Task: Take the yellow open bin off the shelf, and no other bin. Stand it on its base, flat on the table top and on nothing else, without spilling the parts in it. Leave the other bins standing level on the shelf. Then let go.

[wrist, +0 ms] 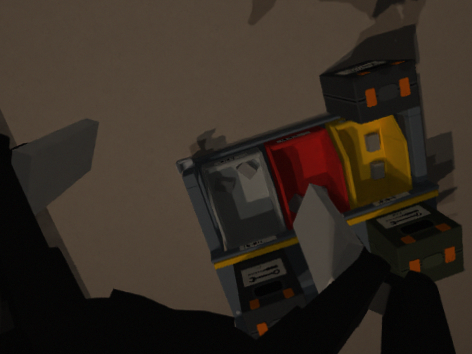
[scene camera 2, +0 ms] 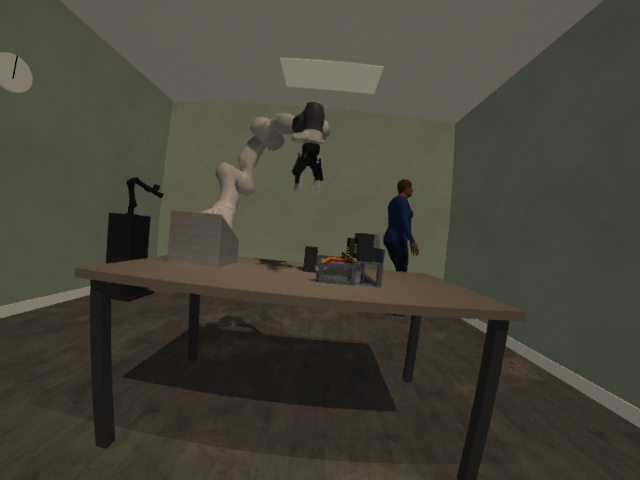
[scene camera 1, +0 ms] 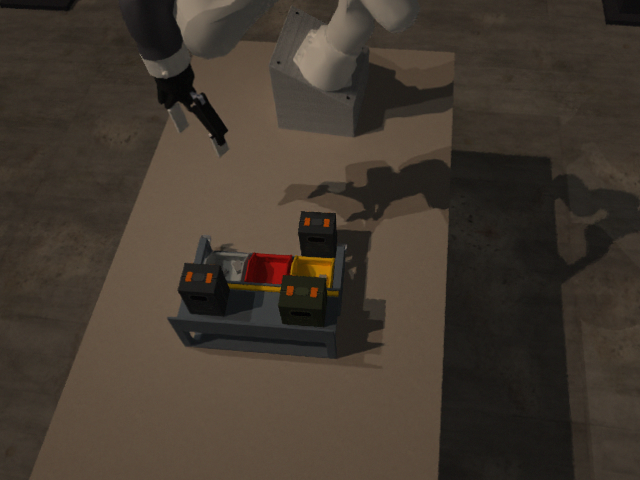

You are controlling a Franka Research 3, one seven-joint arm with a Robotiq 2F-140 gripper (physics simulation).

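Note:
The yellow open bin (scene camera 1: 312, 265) (wrist: 396, 151) stands at one end of the shelf (scene camera 1: 253, 326) (scene camera 2: 355, 273) (wrist: 198, 212), with small grey parts inside. The red bin (scene camera 1: 269, 268) (wrist: 316, 150) is beside it, and the grey bin (scene camera 1: 227, 262) (wrist: 240, 227) is at the other end. My gripper (scene camera 1: 200, 135) (scene camera 2: 307, 189) (wrist: 201, 176) is open and empty, high above the table and away from the bins. In the wrist view one finger covers part of the red bin.
A dark case (scene camera 1: 317, 238) (scene camera 2: 310, 259) (wrist: 367, 97) stands on the table close against the yellow bin's robot side. A green case (scene camera 1: 302, 304) (wrist: 425, 242) and another dark case (scene camera 1: 204, 289) (wrist: 270, 289) stand on the shelf's other level. A person (scene camera 2: 398, 222) stands beyond the table.

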